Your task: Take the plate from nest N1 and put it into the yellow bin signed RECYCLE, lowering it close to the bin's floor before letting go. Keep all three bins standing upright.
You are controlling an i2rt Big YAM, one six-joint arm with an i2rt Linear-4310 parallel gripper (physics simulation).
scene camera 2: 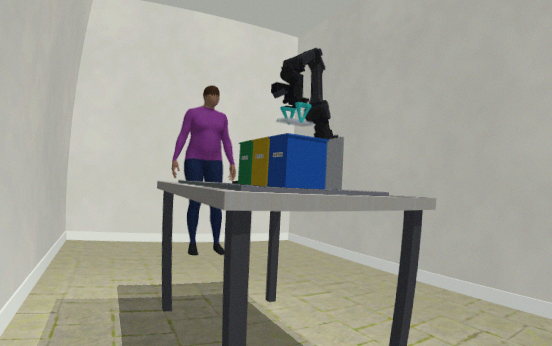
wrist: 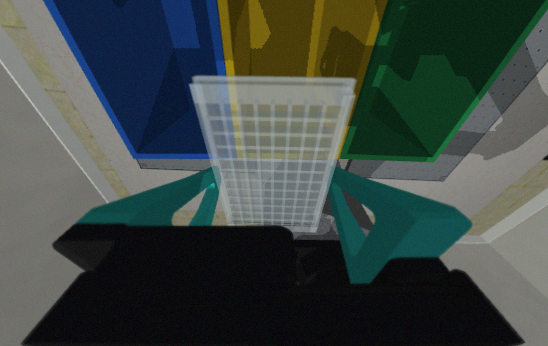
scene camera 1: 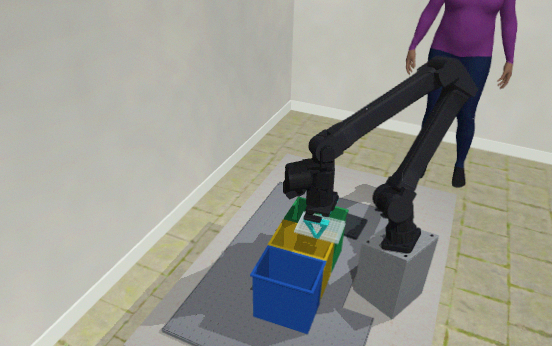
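Where they show: gripper, fingertip midpoint: (scene camera 2: 294, 123) (wrist: 273, 172) (scene camera 1: 320, 228); arm's base, origin of the base link: (wrist: 316, 257) (scene camera 1: 401, 240).
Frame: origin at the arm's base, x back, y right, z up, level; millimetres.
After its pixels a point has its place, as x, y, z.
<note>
The clear gridded plate (scene camera 1: 334, 231) {-166, -122, 52} (scene camera 2: 281, 120) {-271, -122, 45} (wrist: 275, 125) {-249, -123, 44} is between the teal fingers of my gripper (scene camera 1: 316, 229) {-210, -118, 40} (scene camera 2: 295, 119) {-210, -118, 40} (wrist: 273, 172) {-210, -118, 40}, which is shut on its long sides. The plate looks about level and is above the bin rims. In the wrist view it overlaps the near end of the yellow bin (scene camera 1: 285, 240) {-352, -60, -115} (scene camera 2: 260, 162) {-349, -128, -127} (wrist: 285, 30) {-311, -111, -213} and a near corner of the blue bin. The yellow bin stands upright between the other two; its sign is too small to read. A dark nest (scene camera 1: 356, 227) {-206, 229, -203} shows partly behind the bins, its label unreadable.
The blue bin (scene camera 1: 287, 300) {-217, -289, -98} (scene camera 2: 306, 162) {-239, -294, -126} (wrist: 125, 75) {-232, -290, -75} and the green bin (scene camera 1: 339, 250) {-205, 62, -185} (scene camera 2: 245, 165) {-369, 4, -136} (wrist: 430, 100) {-269, 87, -85} stand upright on either side of the yellow one. The grey arm pedestal (scene camera 1: 385, 275) {-10, -76, -81} (scene camera 2: 335, 165) {10, -83, -111} is beside the bins. A person (scene camera 1: 465, 30) (scene camera 2: 206, 135) stands beyond the table.
</note>
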